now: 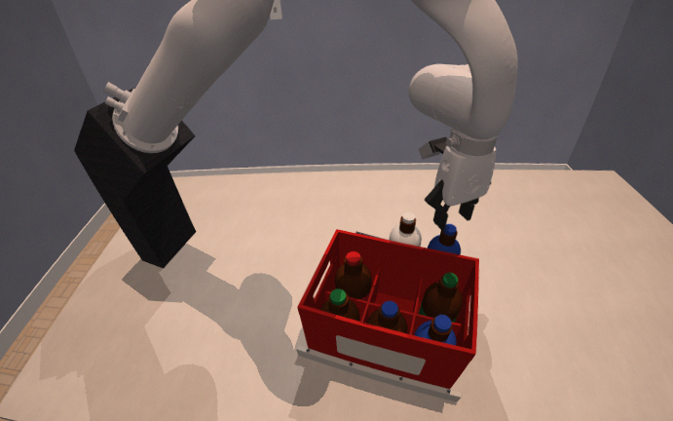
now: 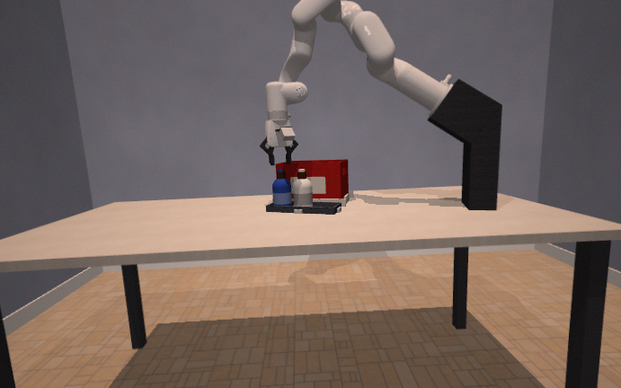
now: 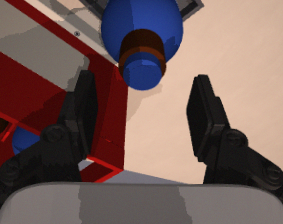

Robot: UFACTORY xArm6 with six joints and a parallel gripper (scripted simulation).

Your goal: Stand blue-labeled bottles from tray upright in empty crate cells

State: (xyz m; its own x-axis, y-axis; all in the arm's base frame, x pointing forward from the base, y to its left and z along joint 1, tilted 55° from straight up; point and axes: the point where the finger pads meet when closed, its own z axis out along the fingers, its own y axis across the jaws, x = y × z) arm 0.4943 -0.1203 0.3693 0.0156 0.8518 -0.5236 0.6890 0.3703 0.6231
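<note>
The white-labeled bottle lies 6 cm behind my hand, 7 cm to the left of it and 11 cm below it. The rest, counted from my hand: crate 18 cm behind, 8 cm to the right, 11 cm below; then dark tray 6 cm behind, 6 cm to the left, 18 cm below.
</note>
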